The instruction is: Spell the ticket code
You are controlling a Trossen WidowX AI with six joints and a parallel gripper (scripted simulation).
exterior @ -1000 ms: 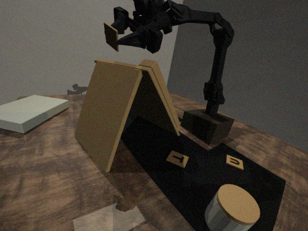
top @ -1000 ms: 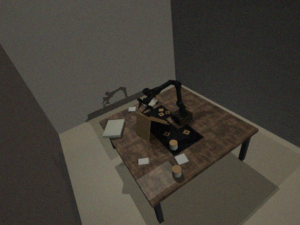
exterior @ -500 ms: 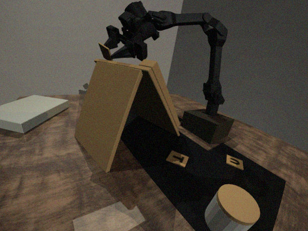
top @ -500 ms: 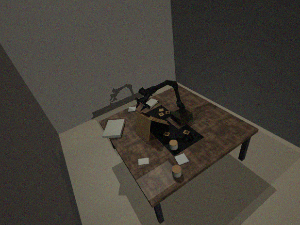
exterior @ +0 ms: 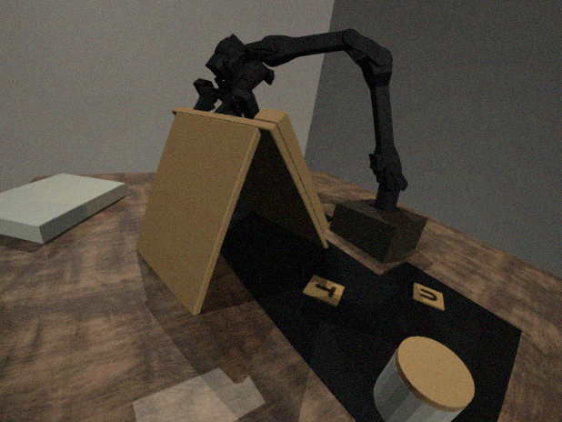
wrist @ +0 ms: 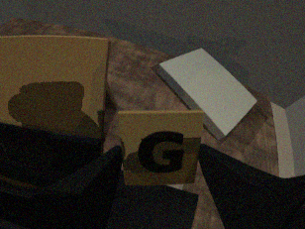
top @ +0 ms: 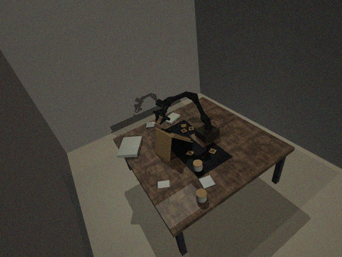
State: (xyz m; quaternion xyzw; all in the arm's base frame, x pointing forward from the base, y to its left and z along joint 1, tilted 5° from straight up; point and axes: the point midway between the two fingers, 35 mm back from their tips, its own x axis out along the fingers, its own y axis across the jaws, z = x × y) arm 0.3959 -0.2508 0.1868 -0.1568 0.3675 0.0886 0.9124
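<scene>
My gripper tip is 110 mm past the white ticket, 110 mm to the right of it and 130 mm above it. Round my gripper tip: tan tile marked g (right at my gripper tip); then white box (310 mm ahead, 140 mm to the right, 210 mm below); then black mat (220 mm behind, 260 mm to the left, 230 mm below).
</scene>
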